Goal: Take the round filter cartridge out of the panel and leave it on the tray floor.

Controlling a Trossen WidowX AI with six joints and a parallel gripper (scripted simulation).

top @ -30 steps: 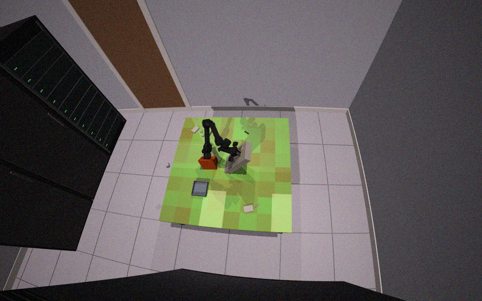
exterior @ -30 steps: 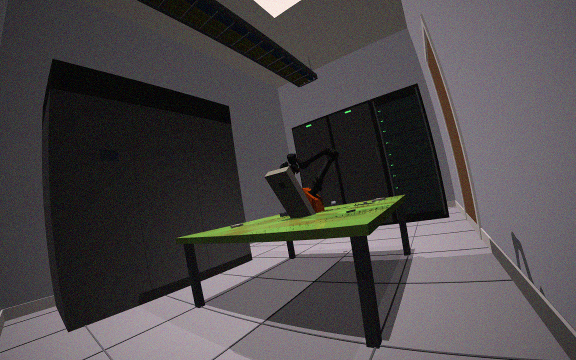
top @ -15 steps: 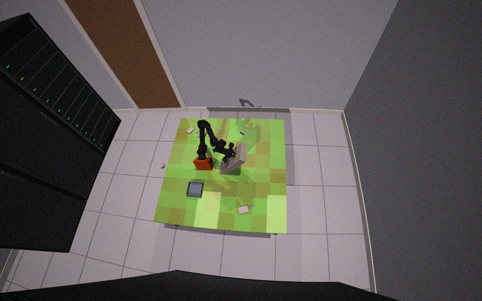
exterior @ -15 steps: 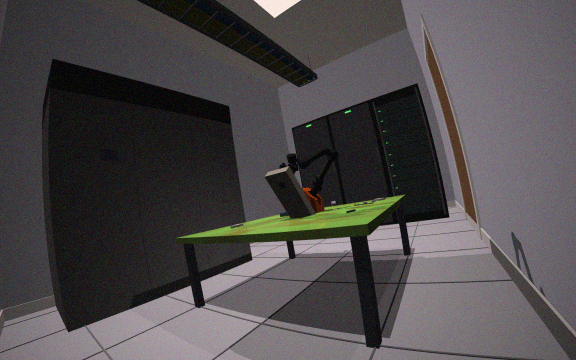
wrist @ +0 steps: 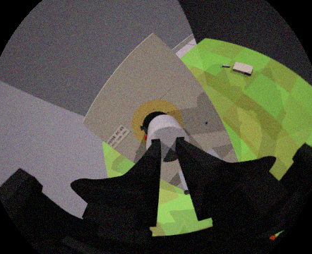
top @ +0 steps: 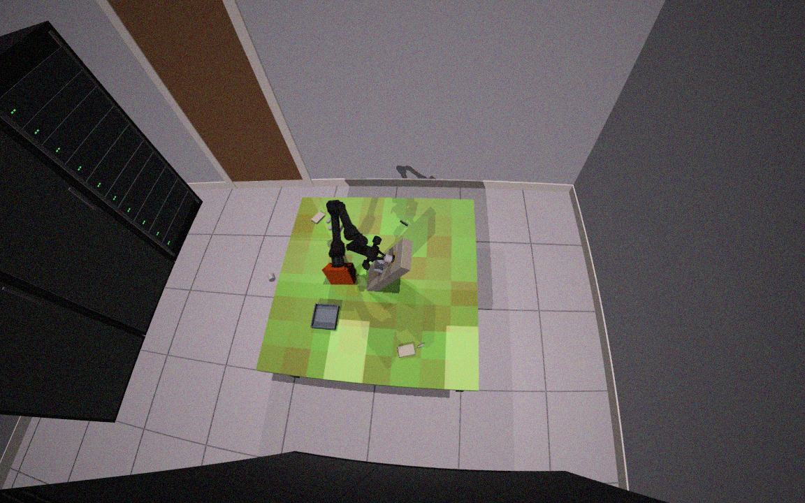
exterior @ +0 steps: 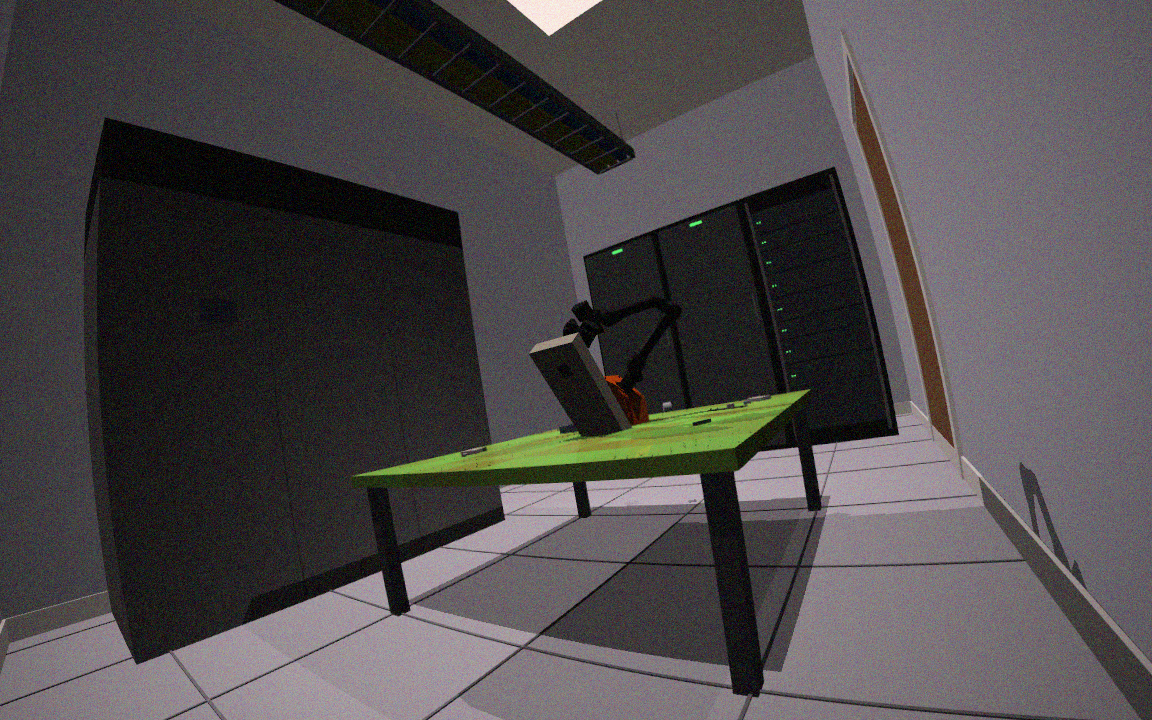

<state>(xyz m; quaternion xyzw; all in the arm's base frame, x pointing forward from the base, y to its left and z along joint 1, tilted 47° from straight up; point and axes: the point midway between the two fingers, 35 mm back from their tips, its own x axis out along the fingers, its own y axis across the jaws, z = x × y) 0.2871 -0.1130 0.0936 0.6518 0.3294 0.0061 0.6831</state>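
My gripper tip is now 1 cm short of the grey service panel, 1 cm to the right of it and 11 cm above it. The rest, counted from my gripper tip: small dark piece (6 cm ahead, 43 cm to the left, 28 cm below); then dark square tray (38 cm behind, 27 cm to the right, 28 cm below); then round filter cartridge (1 cm ahead, 1 cm below).
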